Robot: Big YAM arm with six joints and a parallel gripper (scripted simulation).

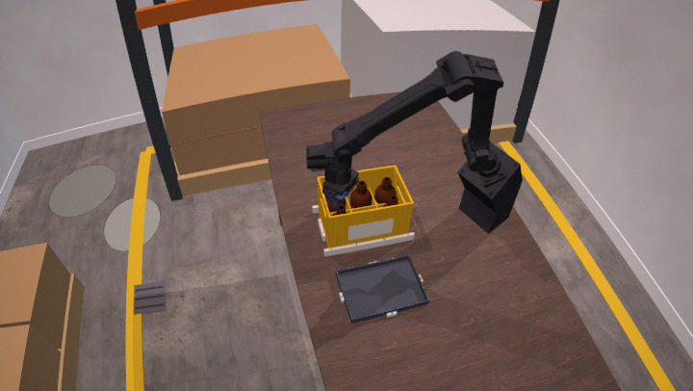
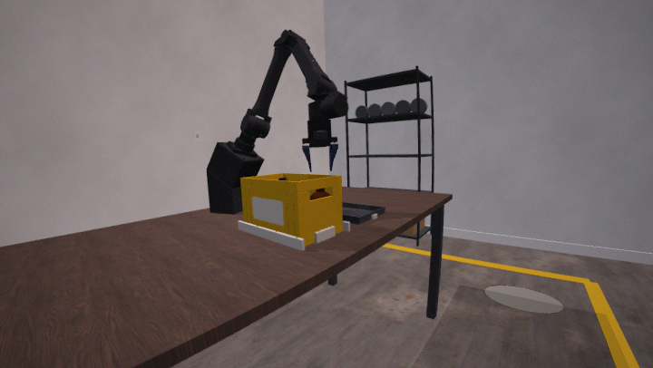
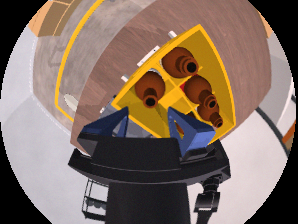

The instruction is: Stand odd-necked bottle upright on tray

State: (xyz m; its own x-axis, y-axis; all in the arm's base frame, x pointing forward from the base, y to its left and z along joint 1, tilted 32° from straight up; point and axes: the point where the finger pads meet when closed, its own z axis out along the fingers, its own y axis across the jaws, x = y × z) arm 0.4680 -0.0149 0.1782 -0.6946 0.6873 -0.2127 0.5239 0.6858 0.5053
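My hand is 110 mm above the glass bottle. The rest, counted from my hand: dark tray (210 mm to the left, 190 mm below, 110 mm behind); yellow crate (110 mm below, 80 mm behind, 60 mm to the right).
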